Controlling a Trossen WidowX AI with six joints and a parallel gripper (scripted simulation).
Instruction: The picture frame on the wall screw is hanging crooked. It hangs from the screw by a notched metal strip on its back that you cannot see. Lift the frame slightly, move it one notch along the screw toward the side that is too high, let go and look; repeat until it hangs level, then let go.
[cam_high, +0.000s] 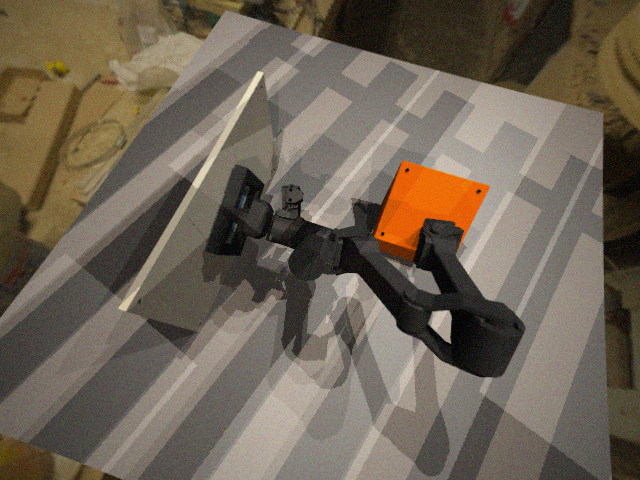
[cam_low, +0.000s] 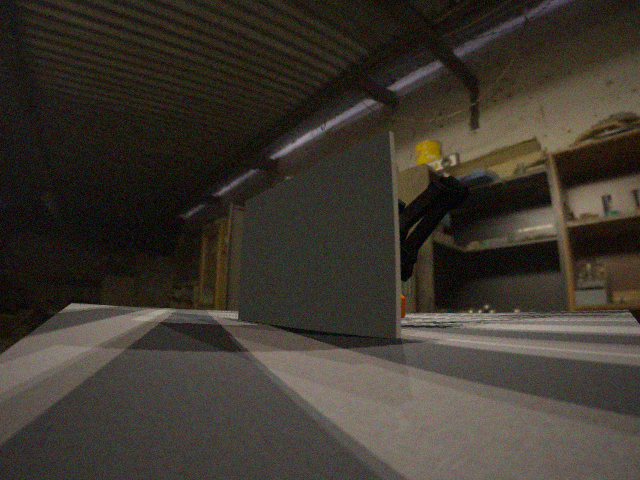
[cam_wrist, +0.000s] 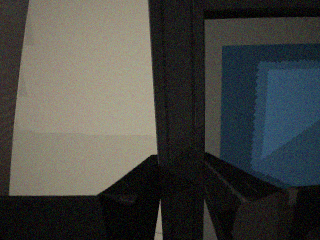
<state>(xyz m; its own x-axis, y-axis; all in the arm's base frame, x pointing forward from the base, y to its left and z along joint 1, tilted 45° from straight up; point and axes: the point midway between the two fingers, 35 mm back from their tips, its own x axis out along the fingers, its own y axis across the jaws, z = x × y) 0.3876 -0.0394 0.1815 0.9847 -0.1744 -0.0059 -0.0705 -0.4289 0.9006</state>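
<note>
Right now my gripper tip is 2 cm to the left of the picture frame and 5 cm above it. Round my gripper tip: grey wall panel 1 cm ahead, 2 cm to the right, 6 cm below.
</note>
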